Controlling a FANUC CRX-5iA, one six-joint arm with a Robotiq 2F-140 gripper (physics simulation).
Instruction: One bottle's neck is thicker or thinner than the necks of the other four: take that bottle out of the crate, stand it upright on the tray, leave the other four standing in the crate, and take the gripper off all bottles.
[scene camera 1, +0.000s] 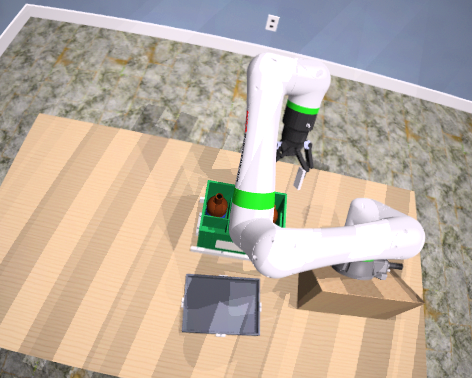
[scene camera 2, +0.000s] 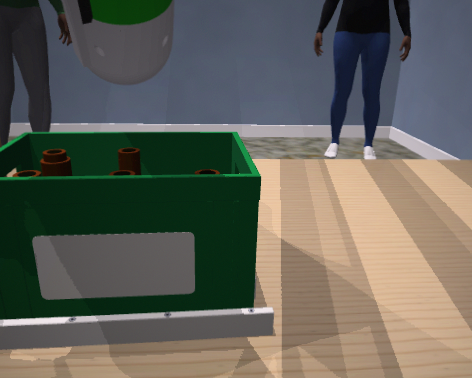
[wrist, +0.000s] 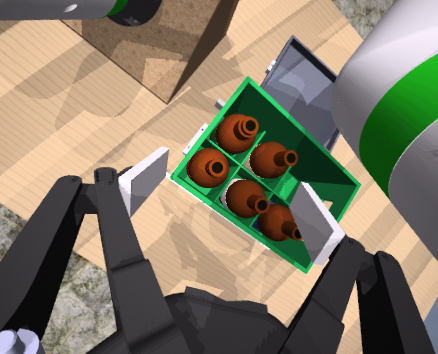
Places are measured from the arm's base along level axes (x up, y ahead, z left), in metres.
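Pixels of known places: gripper, fingertip midpoint: (scene camera 1: 278, 188) (scene camera 2: 7, 76) (wrist: 231, 178); arm's base at its link origin: (scene camera 1: 352, 270).
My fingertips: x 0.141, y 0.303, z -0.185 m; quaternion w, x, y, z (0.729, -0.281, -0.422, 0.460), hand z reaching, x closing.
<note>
Ahead of a thing's pixels: the offset from my fingertips to its top centre. "spot": to the spot under its first point.
The green crate {dx -0.083, dy +0.089, dz +0.054 m} (scene camera 1: 207, 239) (scene camera 2: 225, 250) (wrist: 320, 172) holds five brown bottles, all upright. One bottle {dx -0.096, dy +0.003, dz +0.098 m} (scene camera 2: 56, 165) (wrist: 232, 137), in the tray-side row at the robot-base end, has a neck with a wider, stepped lower part. The others have plain, slimmer necks: one {dx -0.096, dy +0.089, dz +0.100 m} (wrist: 269, 162) beside it, and three {dx -0.096, dy -0.001, dz +0.014 m} (wrist: 202, 170) {dx -0.096, dy +0.092, dz +0.009 m} (wrist: 242, 197) {dx -0.096, dy +0.179, dz +0.008 m} (wrist: 275, 222) in the row away from the tray. The grey tray {spot: dx -0.254, dy +0.122, dz +0.314 m} (scene camera 1: 220, 300) (wrist: 300, 90) is empty. My gripper (scene camera 1: 290, 167) (wrist: 231, 178) is open and empty, high above the table, away from the bottles; a finger pad hides part of the end bottle in the wrist view.
White rails (scene camera 1: 220, 252) (scene camera 2: 215, 325) edge the crate. The wooden block (scene camera 1: 350, 302) (wrist: 150, 55) under the robot base stands beside crate and tray. My arm (scene camera 1: 255, 165) passes over the crate in scene camera 1 and hides part of it. Two people stand in the background.
</note>
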